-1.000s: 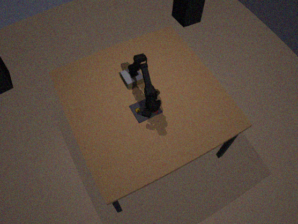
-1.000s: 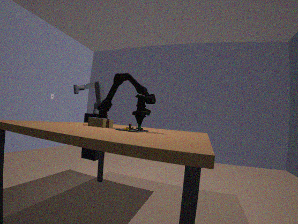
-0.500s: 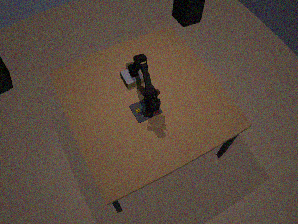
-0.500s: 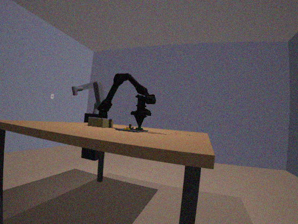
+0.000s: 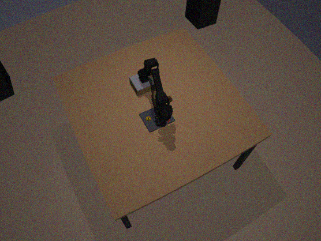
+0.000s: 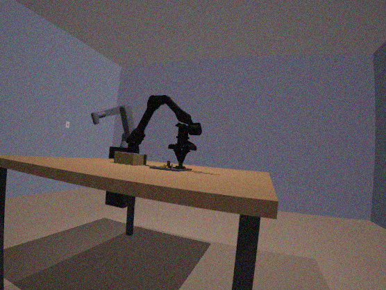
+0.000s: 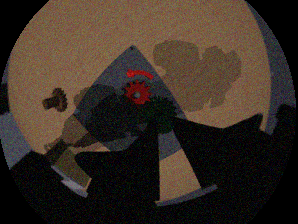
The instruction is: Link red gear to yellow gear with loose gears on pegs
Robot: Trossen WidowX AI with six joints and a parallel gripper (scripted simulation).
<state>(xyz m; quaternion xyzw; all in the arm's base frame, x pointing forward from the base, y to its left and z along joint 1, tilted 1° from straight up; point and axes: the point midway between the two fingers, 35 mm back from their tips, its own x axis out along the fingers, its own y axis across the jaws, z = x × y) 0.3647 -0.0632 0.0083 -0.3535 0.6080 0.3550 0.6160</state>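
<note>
Now: the brown gear 14 cm behind my gripper tip, 16 cm to the left of it and 3 cm below it. Round my gripper tip: green gear 1 cm below; yellow gear 7 cm behind, 6 cm to the right, 3 cm below.
</note>
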